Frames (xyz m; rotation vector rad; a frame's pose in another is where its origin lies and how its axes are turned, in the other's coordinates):
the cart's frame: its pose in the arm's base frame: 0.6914 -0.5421 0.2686 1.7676 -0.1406 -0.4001
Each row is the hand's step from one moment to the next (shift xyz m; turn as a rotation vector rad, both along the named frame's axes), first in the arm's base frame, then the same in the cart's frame.
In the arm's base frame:
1: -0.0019 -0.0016 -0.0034 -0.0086 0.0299 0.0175
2: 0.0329 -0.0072 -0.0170 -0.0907 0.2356 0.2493
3: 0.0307 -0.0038 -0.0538 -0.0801 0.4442 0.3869
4: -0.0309 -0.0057 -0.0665 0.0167 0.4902 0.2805
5: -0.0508 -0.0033 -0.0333 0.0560 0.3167 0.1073
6: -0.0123 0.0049 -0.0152 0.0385 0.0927 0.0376
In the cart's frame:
1: -0.0006 -0.0031 0.0027 -0.0205 0.0088 -0.0278
2: 0.0361 -0.0107 -0.0015 -0.2046 0.1736 -0.2321
3: 0.0401 -0.0473 0.0029 -0.2851 0.2581 -0.4533
4: -0.0143 -0.0665 0.0280 -0.1886 0.1562 -0.5092
5: -0.0400 -0.0374 0.0265 -0.0656 0.0351 -0.3308
6: -0.0101 -0.0173 0.0025 0.0002 0.0189 -0.1055

